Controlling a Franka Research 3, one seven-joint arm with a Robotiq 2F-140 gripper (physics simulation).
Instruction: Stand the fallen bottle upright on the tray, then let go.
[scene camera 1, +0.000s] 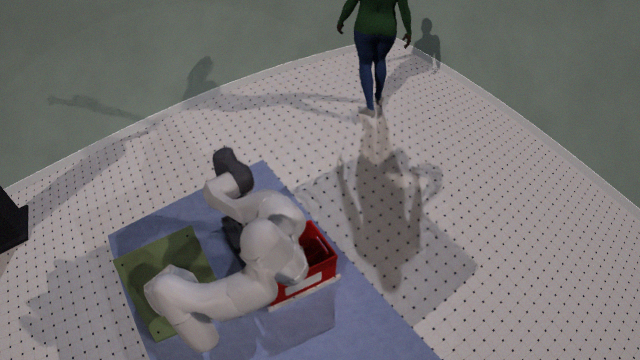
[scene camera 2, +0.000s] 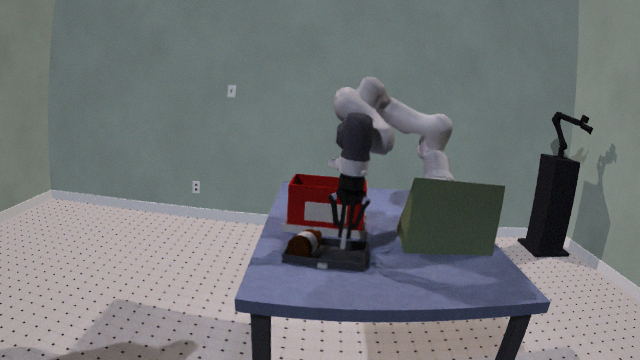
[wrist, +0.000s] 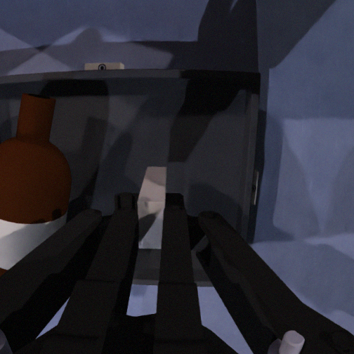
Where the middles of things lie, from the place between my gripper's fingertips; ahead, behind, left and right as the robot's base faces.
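What I see is the brown bottle (scene camera 2: 305, 243), 10 mm above my hand and 110 mm ahead of it.
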